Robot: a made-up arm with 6 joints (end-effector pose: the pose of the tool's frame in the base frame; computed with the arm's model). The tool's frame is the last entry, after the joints. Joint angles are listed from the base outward.
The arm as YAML. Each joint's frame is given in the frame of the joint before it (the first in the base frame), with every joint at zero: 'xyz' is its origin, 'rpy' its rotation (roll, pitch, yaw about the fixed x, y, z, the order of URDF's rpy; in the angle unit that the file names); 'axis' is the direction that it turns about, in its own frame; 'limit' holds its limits. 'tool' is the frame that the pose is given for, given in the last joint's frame.
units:
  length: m
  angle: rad
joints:
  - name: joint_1
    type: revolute
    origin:
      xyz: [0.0, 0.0, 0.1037]
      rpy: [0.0, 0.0, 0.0]
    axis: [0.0, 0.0, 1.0]
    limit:
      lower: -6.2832
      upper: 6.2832
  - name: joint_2
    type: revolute
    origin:
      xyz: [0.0, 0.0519, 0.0]
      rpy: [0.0, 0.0, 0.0]
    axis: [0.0, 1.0, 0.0]
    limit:
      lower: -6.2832
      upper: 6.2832
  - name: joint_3
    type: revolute
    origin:
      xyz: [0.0, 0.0, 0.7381]
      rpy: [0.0, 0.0, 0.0]
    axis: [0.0, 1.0, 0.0]
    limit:
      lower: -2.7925
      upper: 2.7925
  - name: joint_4
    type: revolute
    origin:
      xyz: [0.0, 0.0, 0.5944]
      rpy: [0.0, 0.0, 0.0]
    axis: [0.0, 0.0, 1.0]
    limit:
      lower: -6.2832
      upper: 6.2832
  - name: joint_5
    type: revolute
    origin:
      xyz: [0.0, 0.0, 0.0]
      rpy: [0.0, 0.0, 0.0]
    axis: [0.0, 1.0, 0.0]
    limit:
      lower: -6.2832
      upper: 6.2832
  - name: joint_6
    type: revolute
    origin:
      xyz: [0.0, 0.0, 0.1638]
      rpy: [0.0, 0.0, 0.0]
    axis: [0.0, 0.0, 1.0]
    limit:
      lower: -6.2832
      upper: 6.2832
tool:
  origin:
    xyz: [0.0, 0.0, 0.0]
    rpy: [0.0, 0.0, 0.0]
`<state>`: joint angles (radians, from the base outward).
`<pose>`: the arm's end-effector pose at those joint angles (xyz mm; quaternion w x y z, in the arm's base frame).
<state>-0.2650 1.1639 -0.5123 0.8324 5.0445 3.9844</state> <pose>936.9 -319.2 974.1 0.4764 0.3975 0.1395 -0.7718</pose>
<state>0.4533 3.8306 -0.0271 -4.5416 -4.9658 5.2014</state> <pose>-845.0 -180.1 -983.9 0.4360 -0.2755 -0.7573 -0.4006</pose>
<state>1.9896 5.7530 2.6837 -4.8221 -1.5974 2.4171</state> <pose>48.7 163.2 430.7 0.2620 -0.6654 -0.0648 -0.6960</pose>
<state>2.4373 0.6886 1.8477 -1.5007 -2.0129 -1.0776</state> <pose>-720.5 350.3 248.3 0.2720 -0.0895 -0.5460 0.7873</pose>
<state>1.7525 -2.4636 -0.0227 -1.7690 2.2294 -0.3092</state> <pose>208.3 -718.0 -878.5 0.1098 0.3504 0.4267 0.8265</pose>
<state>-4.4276 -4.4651 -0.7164 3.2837 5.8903 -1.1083</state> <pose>-454.2 1335.0 204.8 0.3291 -0.0847 -0.6731 -0.6569</pose>
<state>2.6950 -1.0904 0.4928 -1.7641 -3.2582 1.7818</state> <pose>797.8 -418.9 799.6 0.2820 -0.4105 -0.8651 -0.0606</pose>
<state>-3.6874 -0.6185 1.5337 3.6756 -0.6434 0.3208</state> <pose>-222.7 16.0 1080.3 0.7112 -0.3171 -0.6002 0.1827</pose>
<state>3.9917 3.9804 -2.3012 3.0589 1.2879 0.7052</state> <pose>-20.1 -121.2 -303.0 0.7009 0.0551 -0.1907 0.6851</pose>
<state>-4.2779 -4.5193 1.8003 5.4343 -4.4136 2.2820</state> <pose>-111.4 395.9 -493.6 0.6792 -0.2539 0.4145 -0.5500</pose>
